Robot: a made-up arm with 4 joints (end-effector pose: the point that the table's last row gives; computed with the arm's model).
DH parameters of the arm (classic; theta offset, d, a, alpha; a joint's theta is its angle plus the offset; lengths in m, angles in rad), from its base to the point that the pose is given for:
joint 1: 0 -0.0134 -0.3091 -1.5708
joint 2: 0 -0.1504 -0.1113 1.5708
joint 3: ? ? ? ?
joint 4: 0 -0.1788 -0.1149 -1.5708
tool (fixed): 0 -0.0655 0 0
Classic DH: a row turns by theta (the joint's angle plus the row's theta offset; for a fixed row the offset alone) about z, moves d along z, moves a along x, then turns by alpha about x.
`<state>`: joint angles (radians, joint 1 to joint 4).
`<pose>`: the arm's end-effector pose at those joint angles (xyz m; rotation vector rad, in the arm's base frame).
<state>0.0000 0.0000 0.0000 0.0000</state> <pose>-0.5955 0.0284 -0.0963 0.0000 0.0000 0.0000</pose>
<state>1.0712 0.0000 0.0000 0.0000</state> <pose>-0.3102 -0.5091 -0.0963 0.0000 0.0000 1.0712</pose>
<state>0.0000 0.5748 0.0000 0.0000</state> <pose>-0.5945 0.0284 0.0727 0.0000 0.5748 0.0000</pose>
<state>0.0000 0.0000 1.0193 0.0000</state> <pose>-0.6644 -0.2059 -0.0963 0.0000 0.0000 1.0193</pose>
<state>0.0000 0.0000 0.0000 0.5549</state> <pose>-0.5438 0.0284 -0.1470 0.0000 -0.5549 0.0000</pose>
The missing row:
joint 3: 0 -0.0174 -0.0602 1.5708
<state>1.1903 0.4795 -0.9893 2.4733</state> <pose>0.0074 -0.2809 -0.0819 0.0577 -2.1974 0.5784</pose>
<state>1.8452 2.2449 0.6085 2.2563</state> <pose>0.0389 -0.2580 0.1534 0.3197 0.4023 1.4265</pose>
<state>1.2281 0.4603 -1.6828 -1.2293</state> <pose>-0.0578 -0.1948 0.0109 -0.1275 1.2377 -0.6749</pose>
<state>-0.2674 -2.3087 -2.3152 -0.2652</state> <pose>-0.3931 -0.0303 0.1299 2.3415 -1.2950 -0.8001</pose>
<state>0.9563 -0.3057 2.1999 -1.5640</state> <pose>-0.0024 -0.6241 0.0245 -2.2685 -0.2775 1.9080</pose>
